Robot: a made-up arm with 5 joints. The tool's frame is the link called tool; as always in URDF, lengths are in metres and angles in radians. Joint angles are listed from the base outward.
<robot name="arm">
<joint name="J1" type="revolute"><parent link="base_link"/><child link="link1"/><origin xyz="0.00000 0.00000 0.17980" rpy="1.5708 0.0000 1.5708"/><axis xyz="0 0 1"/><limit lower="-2.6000" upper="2.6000"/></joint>
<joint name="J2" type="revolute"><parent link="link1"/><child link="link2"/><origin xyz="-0.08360 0.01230 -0.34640" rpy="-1.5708 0.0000 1.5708"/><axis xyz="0 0 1"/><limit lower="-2.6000" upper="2.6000"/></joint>
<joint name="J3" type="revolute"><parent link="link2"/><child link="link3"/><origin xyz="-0.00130 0.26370 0.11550"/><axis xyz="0 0 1"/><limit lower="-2.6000" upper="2.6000"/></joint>
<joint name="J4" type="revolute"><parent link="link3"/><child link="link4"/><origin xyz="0.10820 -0.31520 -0.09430" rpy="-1.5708 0.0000 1.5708"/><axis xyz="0 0 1"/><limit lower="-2.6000" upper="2.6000"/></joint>
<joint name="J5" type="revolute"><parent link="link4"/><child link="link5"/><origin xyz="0.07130 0.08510 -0.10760" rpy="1.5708 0.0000 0.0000"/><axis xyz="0 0 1"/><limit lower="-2.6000" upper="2.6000"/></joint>
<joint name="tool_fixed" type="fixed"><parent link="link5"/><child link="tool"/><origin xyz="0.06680 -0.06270 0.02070" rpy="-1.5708 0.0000 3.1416"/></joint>
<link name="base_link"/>
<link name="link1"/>
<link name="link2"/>
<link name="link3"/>
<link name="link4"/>
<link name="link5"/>
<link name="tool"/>
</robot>
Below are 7 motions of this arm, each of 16 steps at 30 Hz.
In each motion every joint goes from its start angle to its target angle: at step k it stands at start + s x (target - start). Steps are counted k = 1, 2, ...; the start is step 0. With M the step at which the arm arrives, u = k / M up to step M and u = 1 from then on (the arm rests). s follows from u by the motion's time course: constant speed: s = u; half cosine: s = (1 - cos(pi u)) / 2; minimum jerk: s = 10 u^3 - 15 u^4 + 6 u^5.
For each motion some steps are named. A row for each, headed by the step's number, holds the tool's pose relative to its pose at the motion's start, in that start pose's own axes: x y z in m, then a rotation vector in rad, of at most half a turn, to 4 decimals.
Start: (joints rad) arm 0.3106 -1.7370 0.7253 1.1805 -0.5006
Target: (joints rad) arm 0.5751 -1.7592 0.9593 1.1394 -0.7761
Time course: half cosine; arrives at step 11
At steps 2, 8, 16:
2: -0.0007 -0.0062 0.0072 0.0070 0.0259 0.0280
8: 0.0104 -0.0674 0.0730 0.0536 0.2784 0.2941
16: 0.0177 -0.0816 0.0874 0.0593 0.3384 0.3560

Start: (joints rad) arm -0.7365 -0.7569 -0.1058 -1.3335 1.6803
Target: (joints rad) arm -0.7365 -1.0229 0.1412 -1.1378 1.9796
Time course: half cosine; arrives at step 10
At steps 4, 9, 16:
4: 0.0160 0.0085 -0.0142 -0.0678 -0.1016 0.0046
9: 0.0470 0.0148 -0.0438 -0.1898 -0.2850 0.0314
16: 0.0482 0.0148 -0.0450 -0.1945 -0.2921 0.0329

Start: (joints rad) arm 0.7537 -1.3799 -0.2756 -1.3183 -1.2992
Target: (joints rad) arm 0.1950 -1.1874 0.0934 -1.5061 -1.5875
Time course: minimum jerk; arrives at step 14
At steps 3, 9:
3: -0.0053 0.0145 -0.0012 0.0152 0.0081 -0.0426
9: -0.0200 0.1677 0.0308 0.2101 0.1902 -0.4588

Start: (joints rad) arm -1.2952 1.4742 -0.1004 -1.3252 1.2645
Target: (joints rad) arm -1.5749 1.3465 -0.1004 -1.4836 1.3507
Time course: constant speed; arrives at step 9
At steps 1, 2, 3, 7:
1: 0.0017 -0.0116 -0.0012 0.0495 -0.0001 0.0025
2: 0.0035 -0.0232 -0.0029 0.0990 0.0000 0.0044
3: 0.0054 -0.0346 -0.0052 0.1484 0.0003 0.0058
7: 0.0137 -0.0789 -0.0197 0.3453 0.0042 0.0055

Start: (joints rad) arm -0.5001 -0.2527 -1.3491 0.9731 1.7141
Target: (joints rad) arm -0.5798 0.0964 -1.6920 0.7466 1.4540
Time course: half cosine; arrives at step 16
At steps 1, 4, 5, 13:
1: -0.0001 0.0004 -0.0003 0.0014 0.0025 -0.0003
4: -0.0009 0.0054 -0.0049 0.0212 0.0379 -0.0036
5: -0.0011 0.0081 -0.0076 0.0323 0.0574 -0.0051
13: 0.0058 0.0290 -0.0389 0.1346 0.2357 -0.0089

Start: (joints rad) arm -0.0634 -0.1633 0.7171 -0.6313 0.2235
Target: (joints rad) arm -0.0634 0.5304 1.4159 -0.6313 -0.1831
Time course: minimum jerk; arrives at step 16
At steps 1, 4, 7, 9, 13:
1: -0.0008 0.0006 0.0004 -0.0018 -0.0016 0.0004
4: -0.0368 0.0305 0.0170 -0.0833 -0.0743 0.0171
7: -0.1504 0.1184 0.0318 -0.3108 -0.2768 0.0455
9: -0.2521 0.1908 0.0054 -0.4978 -0.4473 0.0491
13: -0.3918 0.2807 -0.0965 -0.7589 -0.7021 0.0229

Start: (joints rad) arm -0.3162 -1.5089 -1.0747 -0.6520 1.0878
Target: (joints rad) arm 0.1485 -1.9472 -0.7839 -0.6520 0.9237
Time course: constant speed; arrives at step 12
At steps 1, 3, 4, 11, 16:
1: 0.0062 0.0008 0.0074 0.0091 0.0435 0.0261
3: 0.0201 0.0025 0.0217 0.0248 0.1308 0.0787
4: 0.0277 0.0036 0.0285 0.0315 0.1746 0.1051
11: 0.0923 0.0175 0.0678 0.0551 0.4833 0.2929
16: 0.1029 0.0208 0.0719 0.0551 0.5276 0.3200

